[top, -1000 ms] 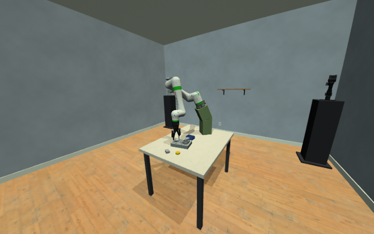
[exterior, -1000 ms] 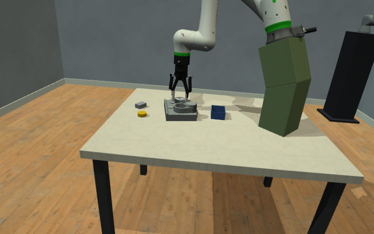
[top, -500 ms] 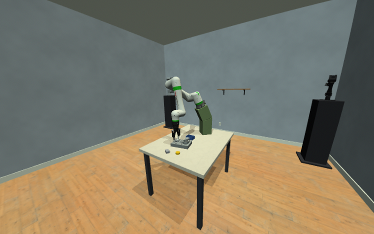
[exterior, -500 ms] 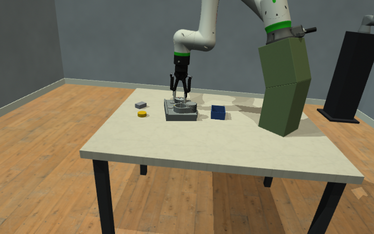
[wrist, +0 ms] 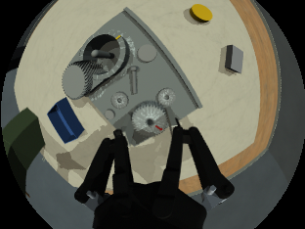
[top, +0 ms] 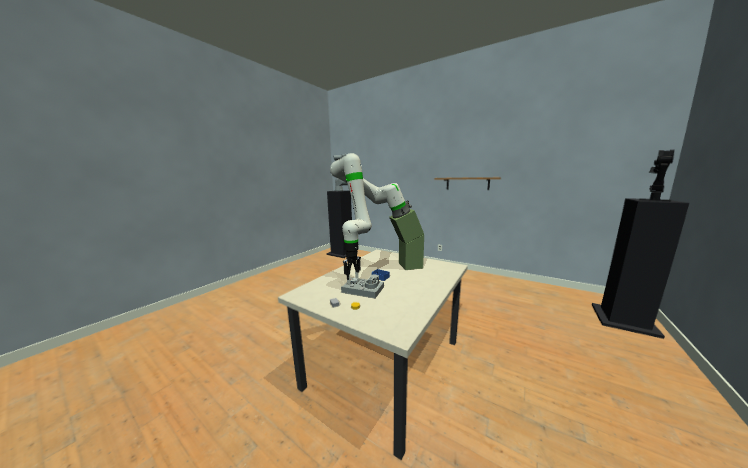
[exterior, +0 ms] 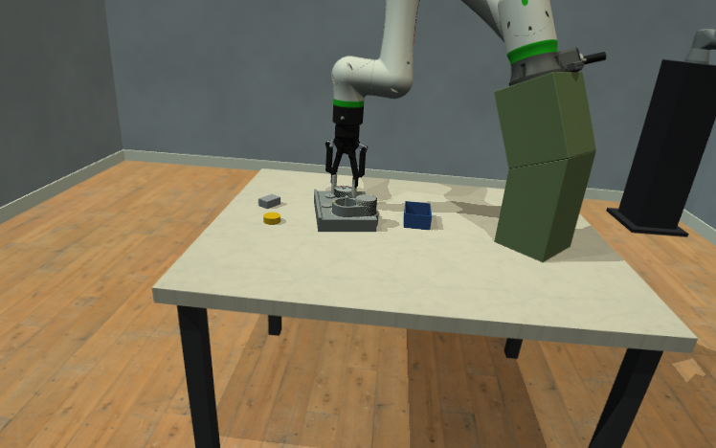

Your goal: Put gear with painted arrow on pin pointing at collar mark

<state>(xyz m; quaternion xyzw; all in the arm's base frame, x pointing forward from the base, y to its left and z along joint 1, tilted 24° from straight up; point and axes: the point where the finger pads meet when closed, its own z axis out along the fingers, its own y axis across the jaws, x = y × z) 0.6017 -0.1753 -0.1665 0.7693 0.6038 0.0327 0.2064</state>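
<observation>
My hand is 2 cm above the grey gear. The rest, counted from my hand: grey block: 24 cm ahead, 4 cm to the left, 6 cm below; then blue bin: 24 cm behind, 8 cm to the left, 6 cm below; then thin pin: 1 cm ahead, 8 cm to the left, 3 cm below.
</observation>
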